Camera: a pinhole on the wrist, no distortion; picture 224 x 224 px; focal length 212.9 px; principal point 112.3 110.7 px. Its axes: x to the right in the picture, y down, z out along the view. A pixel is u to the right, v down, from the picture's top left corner.
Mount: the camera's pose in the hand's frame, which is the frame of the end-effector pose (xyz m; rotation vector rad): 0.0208 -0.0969 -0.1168 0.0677 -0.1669 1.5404
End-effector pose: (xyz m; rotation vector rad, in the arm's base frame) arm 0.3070 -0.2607 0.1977 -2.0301 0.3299 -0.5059
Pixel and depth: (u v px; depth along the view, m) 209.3 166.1 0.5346
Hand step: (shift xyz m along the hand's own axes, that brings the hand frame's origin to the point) -0.1475 0.0689 0.4388
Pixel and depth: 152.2 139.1 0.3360
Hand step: -0.0444 -0.0831 0.2215
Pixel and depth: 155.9 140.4 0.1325
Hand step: -0.0057 -0.0892 0.0169
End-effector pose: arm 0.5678 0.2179 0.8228 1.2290 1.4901 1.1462
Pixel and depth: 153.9 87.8 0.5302
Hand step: 0.0454 -0.0750 0.4254
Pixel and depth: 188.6 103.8 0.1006
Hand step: 0.0183 -0.0763 -0.0119
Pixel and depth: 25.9 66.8 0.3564
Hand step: 0.0678 -0.2951 0.2177
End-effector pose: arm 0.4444 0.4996 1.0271 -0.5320 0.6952 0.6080
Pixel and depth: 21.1 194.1 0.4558
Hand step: -0.1913 -0.3520 0.2928
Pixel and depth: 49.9 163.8 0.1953
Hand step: -0.0418 -0.1809 0.0644
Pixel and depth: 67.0 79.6 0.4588
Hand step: 0.0557 -0.2636 0.3254
